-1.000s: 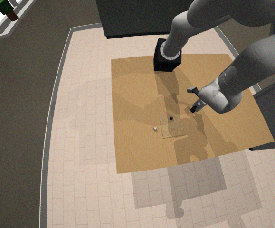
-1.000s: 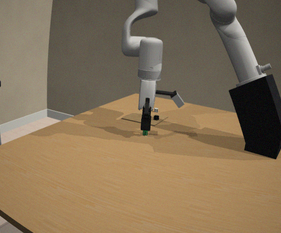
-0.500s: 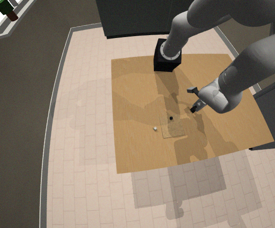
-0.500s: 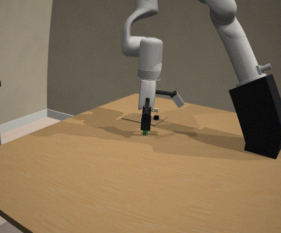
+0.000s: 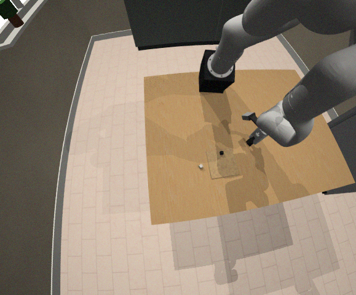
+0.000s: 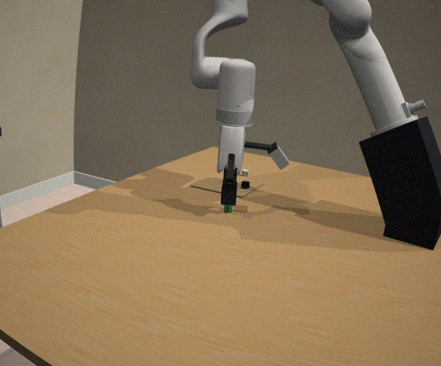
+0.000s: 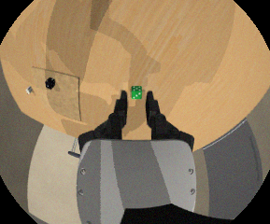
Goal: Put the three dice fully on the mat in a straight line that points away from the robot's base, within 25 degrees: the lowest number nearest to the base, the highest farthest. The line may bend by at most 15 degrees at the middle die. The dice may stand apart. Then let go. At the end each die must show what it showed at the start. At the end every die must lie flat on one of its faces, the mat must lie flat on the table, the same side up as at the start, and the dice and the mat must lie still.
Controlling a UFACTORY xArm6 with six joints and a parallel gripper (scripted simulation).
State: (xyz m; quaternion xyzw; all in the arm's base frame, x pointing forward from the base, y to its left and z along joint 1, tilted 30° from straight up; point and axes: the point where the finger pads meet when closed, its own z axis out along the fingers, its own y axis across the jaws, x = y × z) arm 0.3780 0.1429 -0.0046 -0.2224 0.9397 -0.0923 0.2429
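My hand is 30 mm above the green die. Round my hand: white die: 90 mm ahead, 280 mm to the right, 30 mm below; thin tan mat: 90 mm ahead, 170 mm to the right, 40 mm below; black die: 40 mm ahead, 160 mm to the right, 30 mm below.
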